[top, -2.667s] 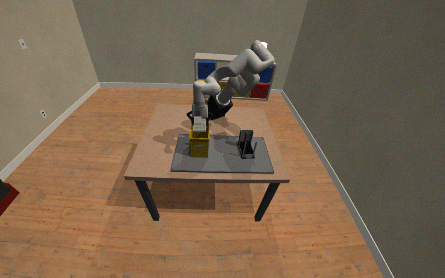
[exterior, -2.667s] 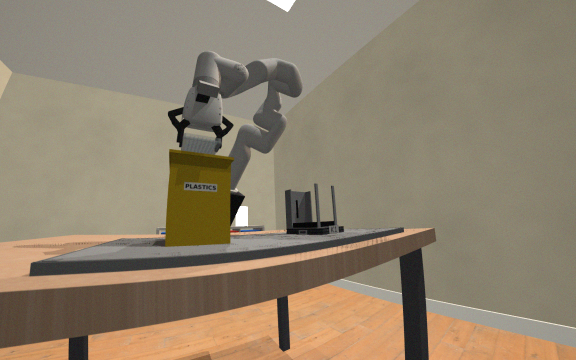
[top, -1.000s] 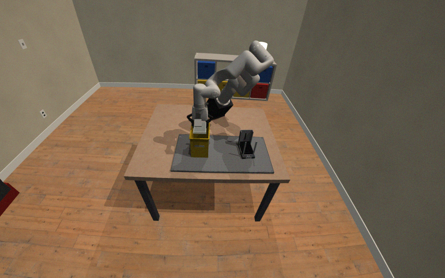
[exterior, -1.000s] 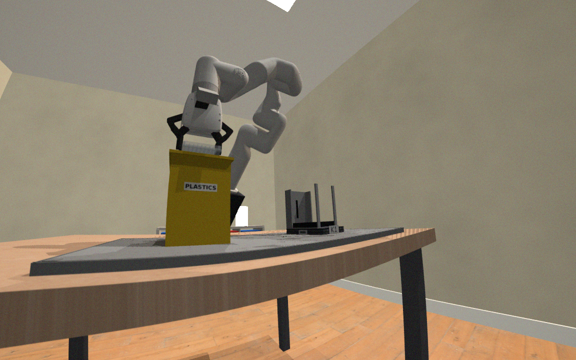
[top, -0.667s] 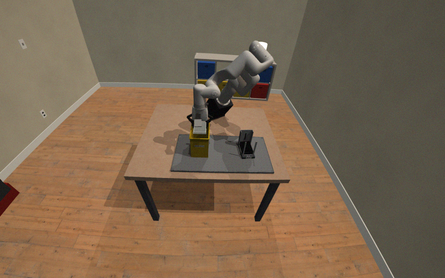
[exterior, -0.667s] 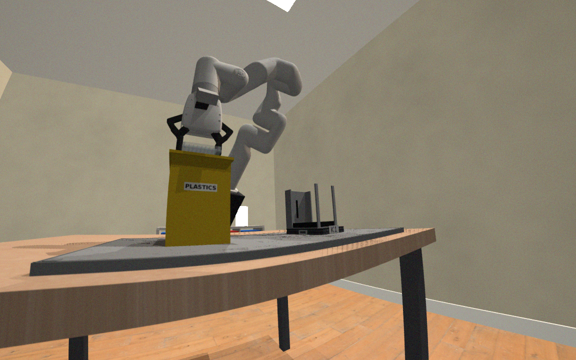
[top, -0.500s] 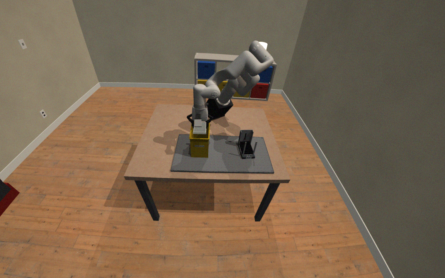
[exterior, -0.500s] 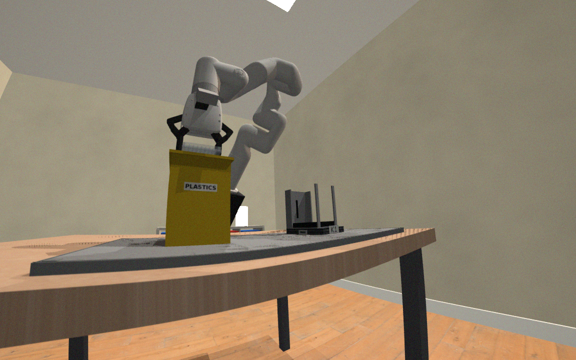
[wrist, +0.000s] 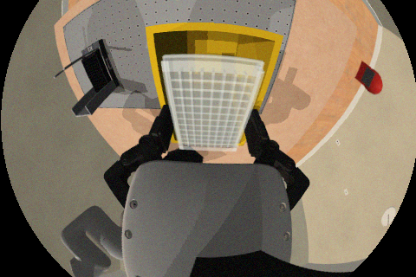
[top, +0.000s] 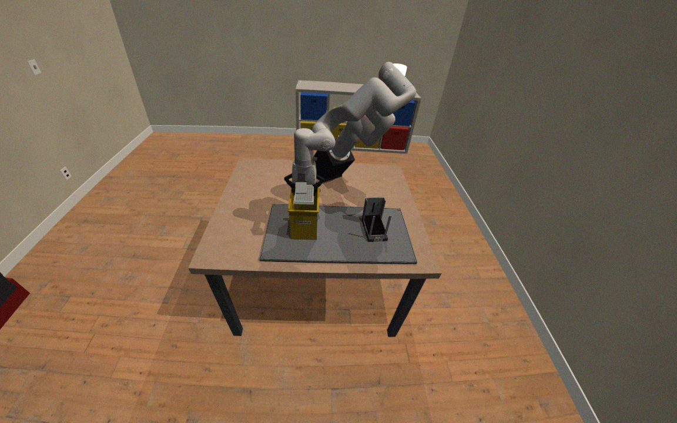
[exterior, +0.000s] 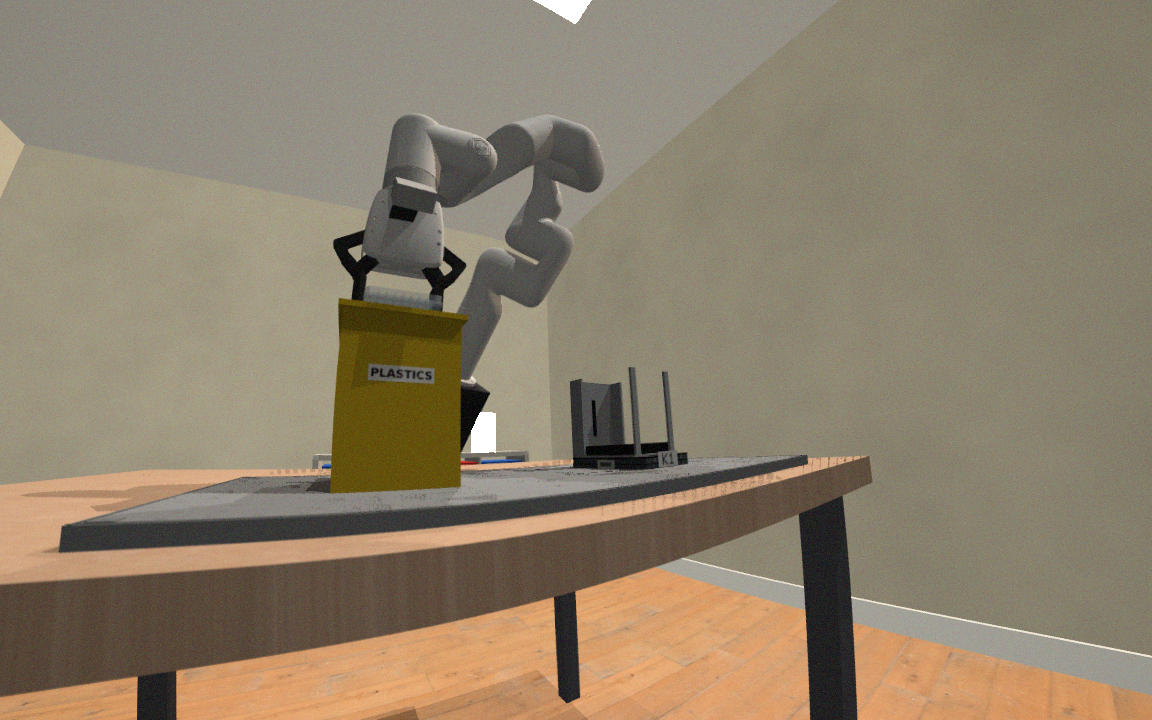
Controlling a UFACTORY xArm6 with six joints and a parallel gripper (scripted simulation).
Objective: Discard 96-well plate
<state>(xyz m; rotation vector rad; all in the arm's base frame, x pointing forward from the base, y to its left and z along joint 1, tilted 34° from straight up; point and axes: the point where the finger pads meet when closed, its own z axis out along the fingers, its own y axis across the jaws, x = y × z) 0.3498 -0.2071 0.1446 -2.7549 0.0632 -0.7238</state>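
My hand is 10 mm above the 96-well plate. Also, from my hand: yellow plastics bin W1: 120 mm below.
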